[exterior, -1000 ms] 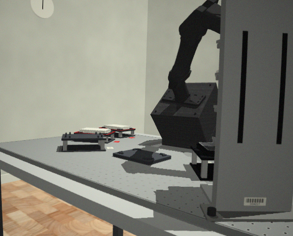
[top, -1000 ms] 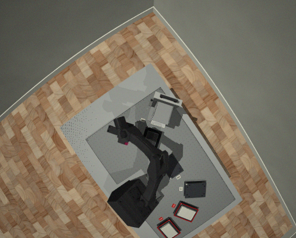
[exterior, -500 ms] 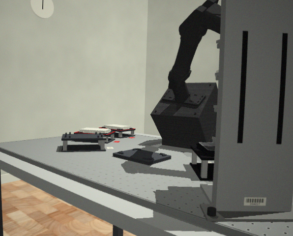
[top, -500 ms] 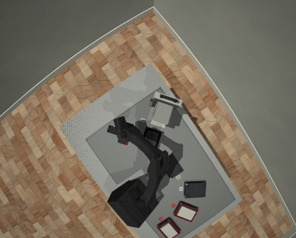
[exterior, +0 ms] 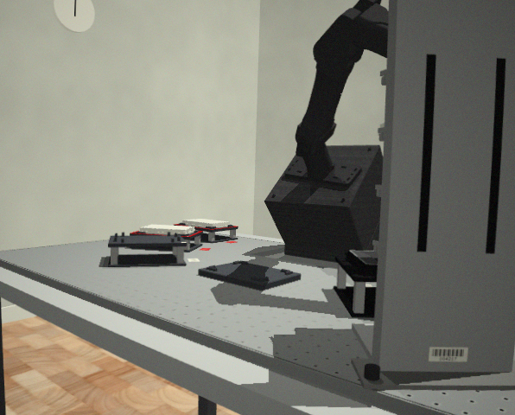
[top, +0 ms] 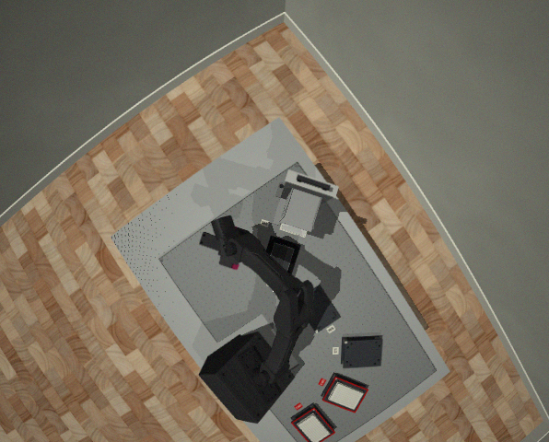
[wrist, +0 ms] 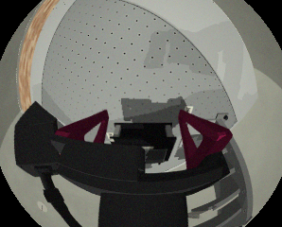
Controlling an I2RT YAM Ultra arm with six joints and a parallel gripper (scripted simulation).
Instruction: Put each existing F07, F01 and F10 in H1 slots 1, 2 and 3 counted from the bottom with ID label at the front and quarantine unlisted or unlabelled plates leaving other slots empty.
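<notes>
Right now my hand is 120 mm short of the dark 96-well plate, 110 mm to the left of it and 50 mm above it. From my hand the other things lie so: N6 deck label (200 mm ahead, 470 mm to the right, 110 mm below); H1 deck label (130 mm ahead, 40 mm to the left, 110 mm below); grey hotel back wall (290 mm ahead, 70 mm to the left, 90 mm above).
</notes>
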